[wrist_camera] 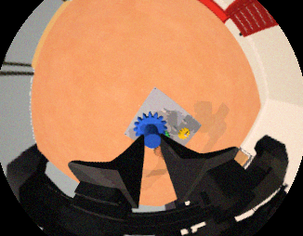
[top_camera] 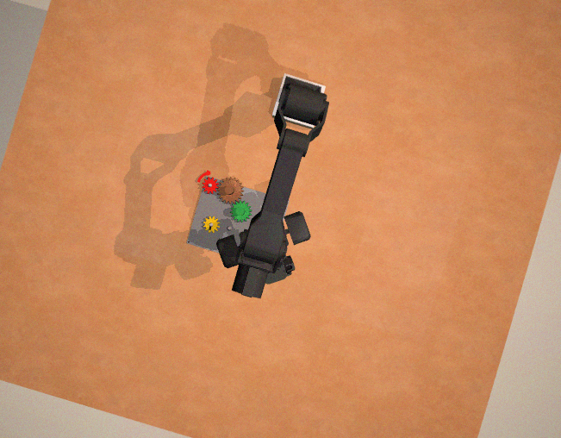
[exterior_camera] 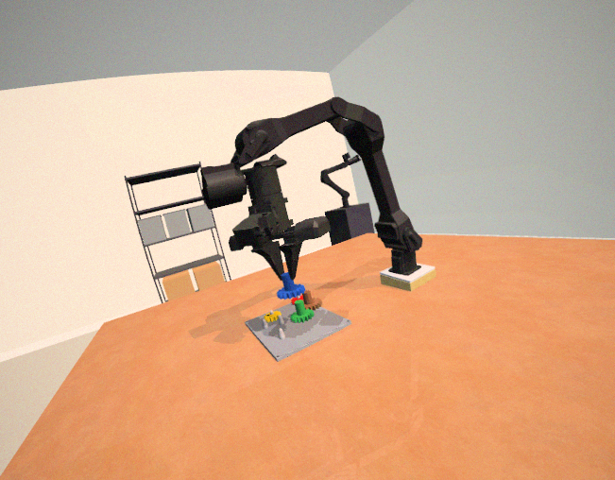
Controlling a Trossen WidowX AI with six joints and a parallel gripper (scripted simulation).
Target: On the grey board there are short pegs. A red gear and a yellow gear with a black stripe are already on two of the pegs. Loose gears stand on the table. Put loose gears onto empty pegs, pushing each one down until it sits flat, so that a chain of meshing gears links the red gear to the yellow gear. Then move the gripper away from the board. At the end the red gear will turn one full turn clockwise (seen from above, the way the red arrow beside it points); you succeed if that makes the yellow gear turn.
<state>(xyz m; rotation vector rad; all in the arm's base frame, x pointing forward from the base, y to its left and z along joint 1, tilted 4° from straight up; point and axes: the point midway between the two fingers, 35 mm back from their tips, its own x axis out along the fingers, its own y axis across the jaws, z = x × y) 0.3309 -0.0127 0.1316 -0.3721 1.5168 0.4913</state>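
The yellow gear is 14 cm to the right of my gripper tip and 11 cm below it. Round my gripper tip: blue gear (1 cm below); brown gear (9 cm behind, 11 cm to the right, 11 cm below); green gear (5 cm behind, 7 cm to the right, 11 cm below).
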